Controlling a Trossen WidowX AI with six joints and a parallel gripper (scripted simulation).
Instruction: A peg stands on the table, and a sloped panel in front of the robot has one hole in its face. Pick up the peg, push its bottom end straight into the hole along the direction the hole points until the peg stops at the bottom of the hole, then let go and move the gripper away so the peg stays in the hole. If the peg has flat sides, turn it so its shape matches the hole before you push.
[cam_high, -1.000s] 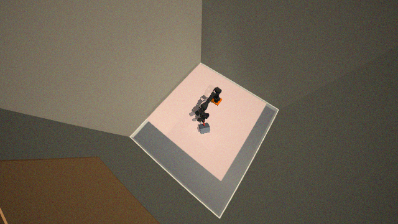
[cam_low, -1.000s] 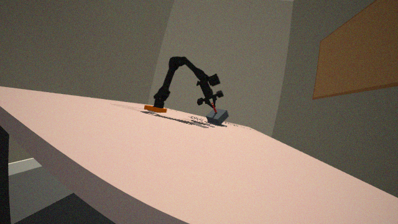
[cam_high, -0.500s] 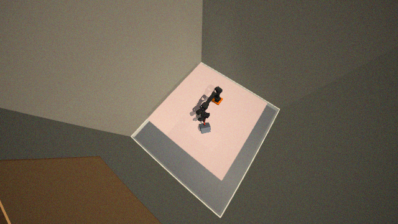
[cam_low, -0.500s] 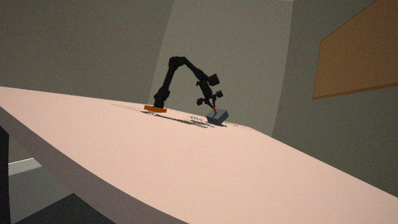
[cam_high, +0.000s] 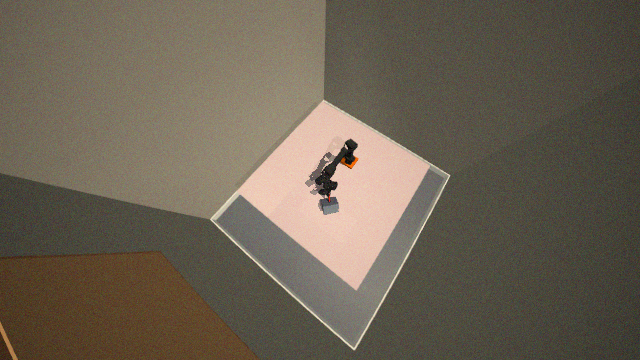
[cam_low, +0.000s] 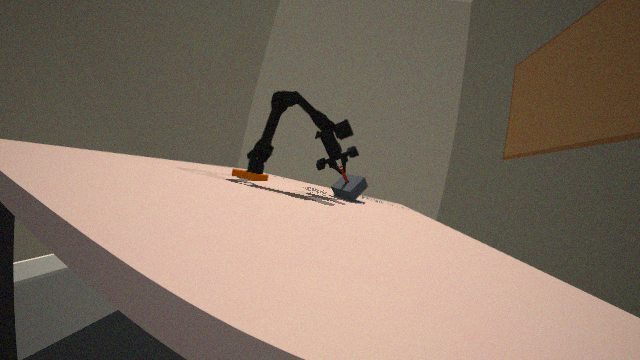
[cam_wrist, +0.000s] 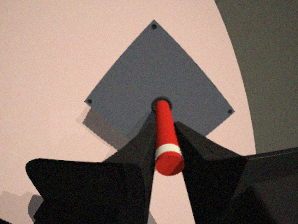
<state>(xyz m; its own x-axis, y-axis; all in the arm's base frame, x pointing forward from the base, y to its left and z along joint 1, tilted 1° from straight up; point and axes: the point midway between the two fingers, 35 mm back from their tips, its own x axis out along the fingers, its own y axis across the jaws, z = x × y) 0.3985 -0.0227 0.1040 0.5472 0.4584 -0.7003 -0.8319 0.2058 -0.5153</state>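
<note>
The grey sloped panel block lies 5 cm below my gripper tip, 4 cm ahead of it and 3 cm to the left of it. Round my gripper tip: round red peg: 1 cm to the right, 1 cm behind, 1 cm above.
</note>
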